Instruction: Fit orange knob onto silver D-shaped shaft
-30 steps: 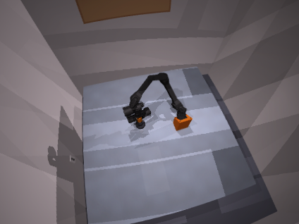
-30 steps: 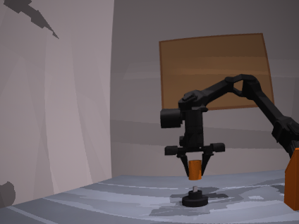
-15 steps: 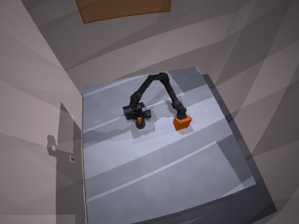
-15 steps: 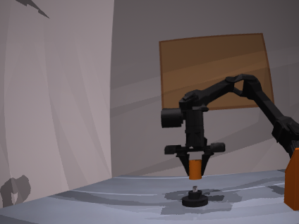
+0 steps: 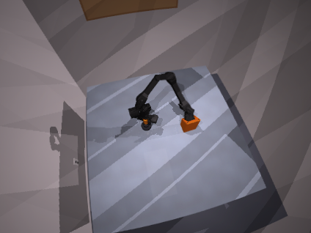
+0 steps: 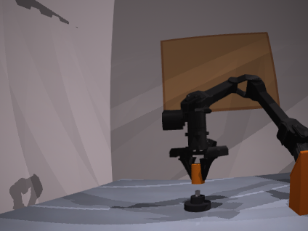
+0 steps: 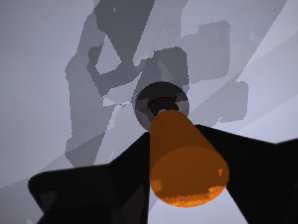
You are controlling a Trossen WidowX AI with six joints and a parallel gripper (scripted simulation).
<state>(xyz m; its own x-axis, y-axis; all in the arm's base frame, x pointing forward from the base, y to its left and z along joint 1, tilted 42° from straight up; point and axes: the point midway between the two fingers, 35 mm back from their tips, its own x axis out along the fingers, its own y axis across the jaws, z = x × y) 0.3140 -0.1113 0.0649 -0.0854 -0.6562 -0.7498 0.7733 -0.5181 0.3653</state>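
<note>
My gripper tip is 60 mm above the pedestal. From my gripper tip the other things lie so: orange knob 30 mm above.
</note>
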